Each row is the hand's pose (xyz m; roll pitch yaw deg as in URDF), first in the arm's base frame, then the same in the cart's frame.
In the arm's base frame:
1: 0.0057 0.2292 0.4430 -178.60 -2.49 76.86
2: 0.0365 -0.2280 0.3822 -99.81 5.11 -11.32
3: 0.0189 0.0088 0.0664 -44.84 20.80 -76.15
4: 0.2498 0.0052 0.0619 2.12 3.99 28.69
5: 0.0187 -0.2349 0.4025 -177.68 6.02 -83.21
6: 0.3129 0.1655 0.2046 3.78 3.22 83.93
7: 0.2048 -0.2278 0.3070 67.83 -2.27 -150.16
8: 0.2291 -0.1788 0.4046 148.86 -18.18 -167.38
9: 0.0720 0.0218 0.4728 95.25 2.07 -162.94
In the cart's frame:
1: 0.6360 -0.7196 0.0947 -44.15 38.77 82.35
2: 0.4623 -1.0847 0.3187 123.40 31.47 -160.91
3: 0.3267 -0.7232 0.4027 -164.31 -27.94 -134.07
4: 0.1574 -0.7610 0.2502 -170.87 50.74 151.35
5: 0.4866 -1.0978 0.3223 56.27 -25.73 -115.97
6: 0.2446 -0.7049 0.0519 137.62 29.72 81.34
7: 0.2926 -1.0741 0.2474 -117.92 -52.58 -30.18
8: 0.3509 -1.0846 0.1525 -52.14 -33.10 -12.66
9: 0.5572 -0.9220 0.1279 -108.57 -53.51 -7.69

